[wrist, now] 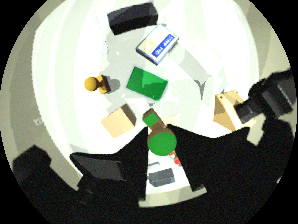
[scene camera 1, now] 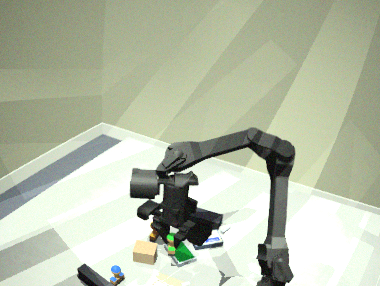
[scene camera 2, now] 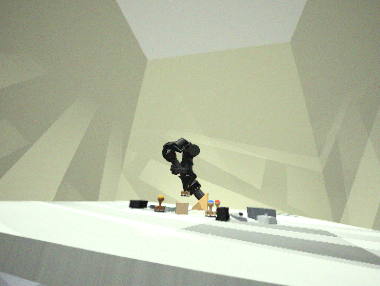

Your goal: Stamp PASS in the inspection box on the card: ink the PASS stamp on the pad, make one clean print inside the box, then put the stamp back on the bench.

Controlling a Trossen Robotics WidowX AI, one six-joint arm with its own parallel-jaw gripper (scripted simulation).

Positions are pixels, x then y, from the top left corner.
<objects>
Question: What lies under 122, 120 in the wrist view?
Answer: A tan box.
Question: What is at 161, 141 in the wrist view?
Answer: A green-knob stamp.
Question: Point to a black block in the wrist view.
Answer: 118, 24
</objects>
